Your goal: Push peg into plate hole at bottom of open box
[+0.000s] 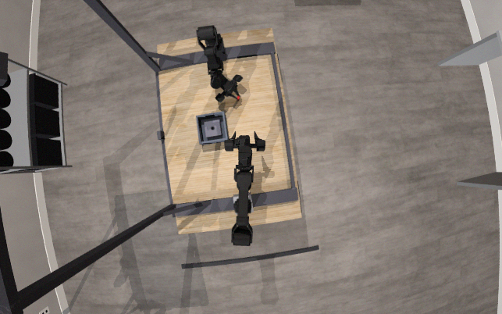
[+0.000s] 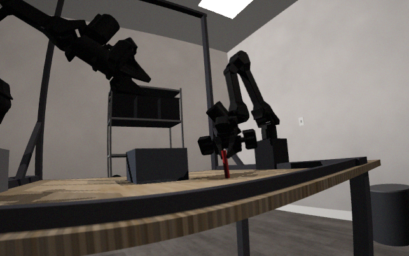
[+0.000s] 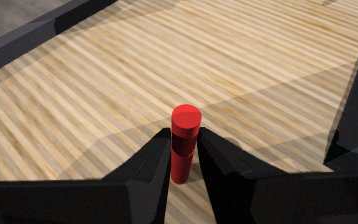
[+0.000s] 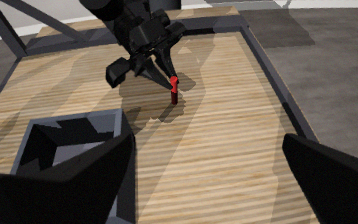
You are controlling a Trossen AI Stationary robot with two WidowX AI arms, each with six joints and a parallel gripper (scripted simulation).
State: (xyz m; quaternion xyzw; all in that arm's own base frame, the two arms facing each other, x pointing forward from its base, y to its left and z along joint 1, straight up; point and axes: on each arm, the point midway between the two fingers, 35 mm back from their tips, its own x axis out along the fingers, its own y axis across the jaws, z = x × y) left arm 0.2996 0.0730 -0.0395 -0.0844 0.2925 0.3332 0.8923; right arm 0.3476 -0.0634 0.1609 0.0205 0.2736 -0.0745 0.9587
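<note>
My left hand is 2 cm short of the red peg, 2 cm to the left of it and 4 cm above it. From my left hand the other things lie so: plate: 16 cm behind, 17 cm to the right, 4 cm below; box: 16 cm behind, 17 cm to the right, 5 cm below.
</note>
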